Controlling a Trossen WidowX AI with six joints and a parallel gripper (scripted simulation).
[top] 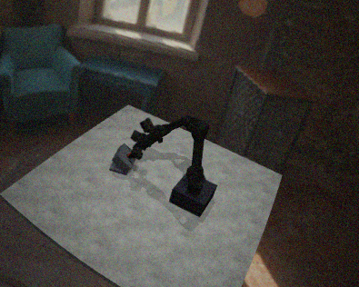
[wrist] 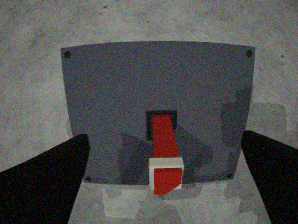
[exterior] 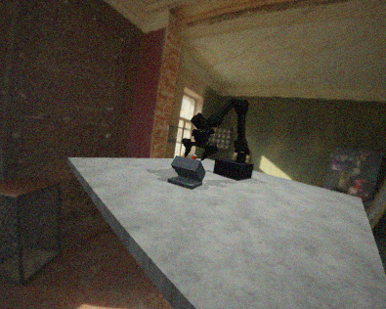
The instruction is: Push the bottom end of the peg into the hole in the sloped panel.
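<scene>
Right now my gripper tip is 1 cm past the red peg. From my gripper tip the other things lie so: sloped panel 5 cm below, 3 cm ahead, 1 cm to the left.
</scene>
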